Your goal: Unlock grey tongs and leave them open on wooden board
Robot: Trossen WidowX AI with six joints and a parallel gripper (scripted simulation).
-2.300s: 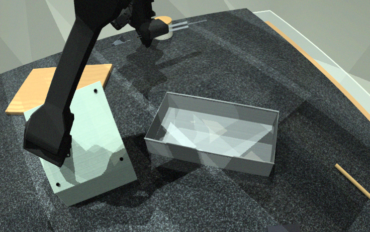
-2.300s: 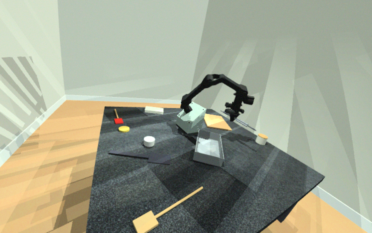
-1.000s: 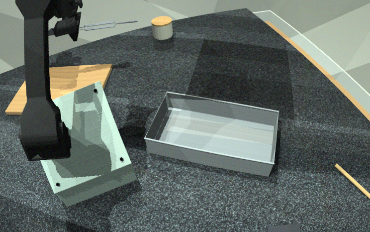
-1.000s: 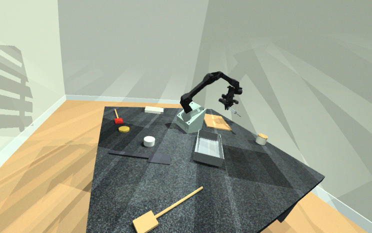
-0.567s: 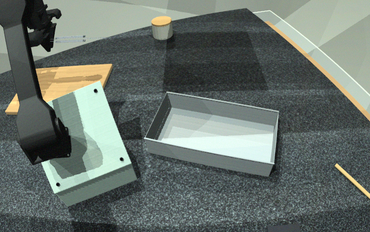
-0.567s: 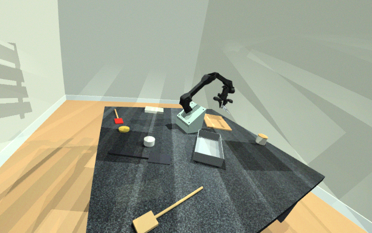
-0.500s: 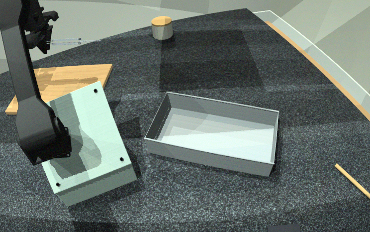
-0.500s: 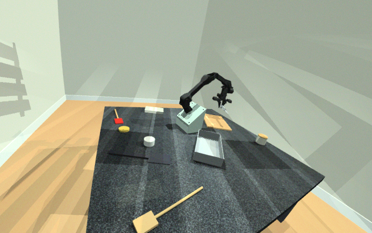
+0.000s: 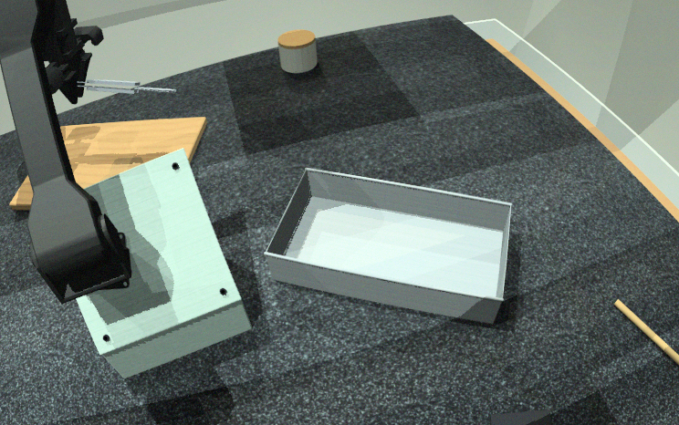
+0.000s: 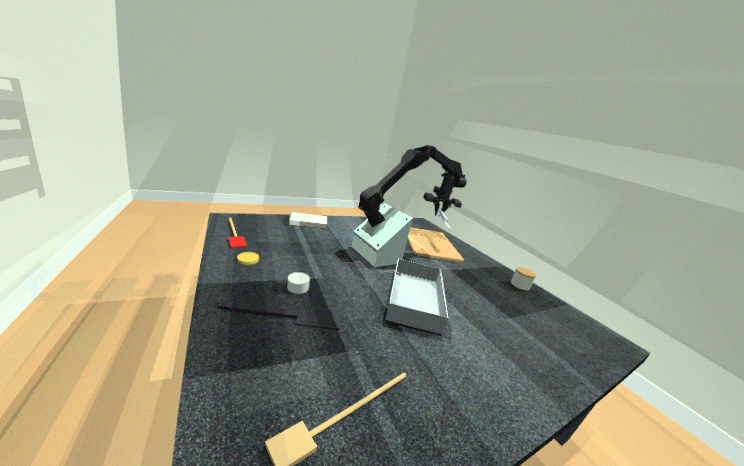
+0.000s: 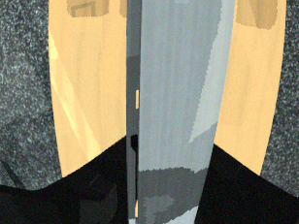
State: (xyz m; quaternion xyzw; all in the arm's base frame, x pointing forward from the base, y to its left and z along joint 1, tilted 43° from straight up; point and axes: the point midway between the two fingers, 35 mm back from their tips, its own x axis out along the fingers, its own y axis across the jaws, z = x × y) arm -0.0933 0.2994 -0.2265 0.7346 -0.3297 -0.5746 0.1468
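Now: the wooden board 150 mm below my gripper tip. From my gripper tip the other things lie so: lidded jar: 420 mm ahead, 210 mm to the left, 120 mm below; then white block: 600 mm to the right, 220 mm behind, 140 mm below; then roasting tin: 450 mm ahead, 350 mm to the right, 130 mm below.
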